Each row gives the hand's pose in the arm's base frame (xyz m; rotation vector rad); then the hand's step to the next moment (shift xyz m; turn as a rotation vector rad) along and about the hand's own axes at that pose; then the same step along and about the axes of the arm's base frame.
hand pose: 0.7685 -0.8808 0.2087 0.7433 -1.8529 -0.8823
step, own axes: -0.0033 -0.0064 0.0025 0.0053 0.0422 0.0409
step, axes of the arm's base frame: -0.0002 -0.0003 -0.0076 -0.0446 0.0302 0.0241
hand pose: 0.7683 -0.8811 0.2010 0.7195 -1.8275 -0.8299
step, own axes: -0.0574 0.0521 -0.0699 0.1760 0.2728 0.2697
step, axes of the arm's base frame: 0.0794 0.0595 0.0324 -0.3440 0.0867 0.2287
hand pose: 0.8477 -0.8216 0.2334 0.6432 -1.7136 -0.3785
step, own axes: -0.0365 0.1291 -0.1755 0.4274 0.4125 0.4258
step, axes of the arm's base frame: 0.1470 0.1400 0.0870 -0.5602 0.0324 0.4683
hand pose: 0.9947 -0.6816 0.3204 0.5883 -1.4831 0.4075
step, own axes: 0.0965 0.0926 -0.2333 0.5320 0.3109 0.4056
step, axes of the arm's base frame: 0.1383 0.2032 0.1090 -0.4773 -0.0469 0.5605
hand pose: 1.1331 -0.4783 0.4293 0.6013 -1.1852 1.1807
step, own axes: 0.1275 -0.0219 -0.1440 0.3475 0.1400 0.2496
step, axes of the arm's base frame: 0.0665 0.1655 0.0752 -0.2478 -0.0382 0.3739
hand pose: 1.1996 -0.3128 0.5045 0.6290 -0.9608 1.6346
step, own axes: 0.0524 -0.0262 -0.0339 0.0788 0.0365 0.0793
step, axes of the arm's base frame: 0.0133 0.0587 0.0310 -0.0624 -0.0282 0.0956
